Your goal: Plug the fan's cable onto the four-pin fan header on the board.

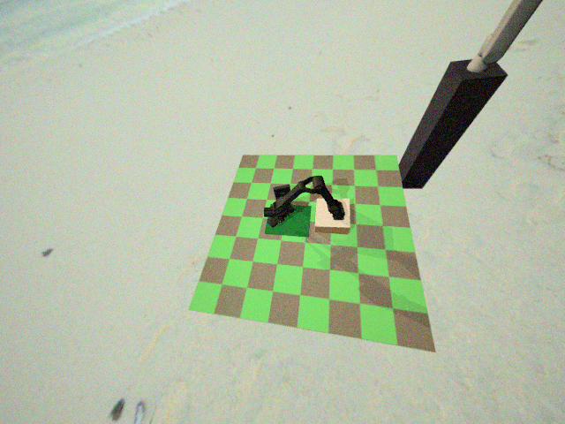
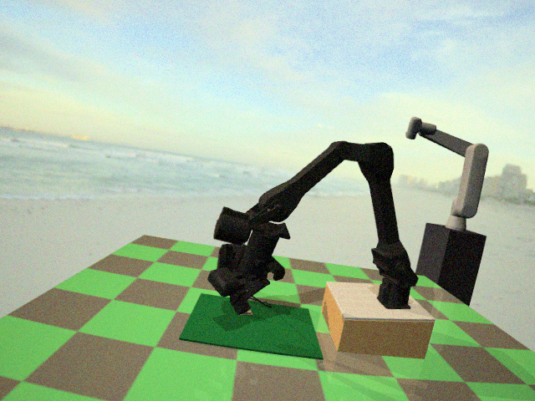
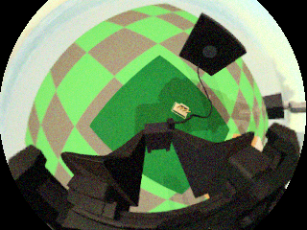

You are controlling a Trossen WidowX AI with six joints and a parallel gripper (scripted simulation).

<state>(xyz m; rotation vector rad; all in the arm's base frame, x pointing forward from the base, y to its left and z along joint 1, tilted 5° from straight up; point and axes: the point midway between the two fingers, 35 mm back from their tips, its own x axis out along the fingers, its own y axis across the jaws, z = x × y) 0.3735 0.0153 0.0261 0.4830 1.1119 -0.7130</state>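
My gripper tip is now 50 mm past the dark green board, 20 mm to the left of it and 70 mm above it. From my gripper tip the other things lie so: black fan: 10 mm ahead, 210 mm to the right; then dark fan plug: 10 mm behind, 10 mm to the left; then four-pin fan header: 20 mm behind, 60 mm to the right, 60 mm below.
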